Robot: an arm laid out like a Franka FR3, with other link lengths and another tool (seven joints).
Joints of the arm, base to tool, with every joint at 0 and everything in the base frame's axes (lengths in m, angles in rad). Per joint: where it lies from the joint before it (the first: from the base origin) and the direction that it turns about. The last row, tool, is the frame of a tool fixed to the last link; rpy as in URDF.
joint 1: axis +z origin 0 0 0.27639
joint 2: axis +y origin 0 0 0
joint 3: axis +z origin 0 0 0.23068
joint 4: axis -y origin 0.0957 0 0
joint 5: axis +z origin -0.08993 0 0.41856
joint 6: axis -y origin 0 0 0
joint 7: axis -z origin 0.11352 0 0
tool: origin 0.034 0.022 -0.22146 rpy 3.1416 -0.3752 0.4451
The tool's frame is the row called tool.
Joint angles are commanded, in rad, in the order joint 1, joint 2, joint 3, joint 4, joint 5, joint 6, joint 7. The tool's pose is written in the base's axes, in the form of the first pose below.
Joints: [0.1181 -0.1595 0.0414 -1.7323 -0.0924 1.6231 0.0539]
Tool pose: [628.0 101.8 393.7 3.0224 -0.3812 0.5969]
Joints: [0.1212 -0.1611 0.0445 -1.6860 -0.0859 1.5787 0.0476]
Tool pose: [622.8 106.2 414.3 3.0266 -0.3864 0.6040]
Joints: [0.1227 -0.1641 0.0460 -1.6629 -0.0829 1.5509 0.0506]
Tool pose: [618.4 107.7 425.0 3.0300 -0.3865 0.6005]
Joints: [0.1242 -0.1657 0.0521 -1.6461 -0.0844 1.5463 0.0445]
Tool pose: [617.8 112.4 434.8 3.0211 -0.3972 0.6171]
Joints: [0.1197 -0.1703 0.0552 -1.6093 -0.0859 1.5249 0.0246]
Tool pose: [615.0 111.4 455.0 3.0090 -0.4120 0.6383]
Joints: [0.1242 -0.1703 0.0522 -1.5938 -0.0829 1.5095 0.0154]
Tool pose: [612.3 112.7 461.2 3.0121 -0.4127 0.6469]
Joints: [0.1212 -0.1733 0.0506 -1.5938 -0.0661 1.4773 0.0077]
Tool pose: [604.8 112.4 457.9 3.0428 -0.3937 0.6377]
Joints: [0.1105 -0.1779 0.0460 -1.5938 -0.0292 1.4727 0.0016]
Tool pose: [603.1 111.5 460.3 3.0786 -0.4098 0.6199]
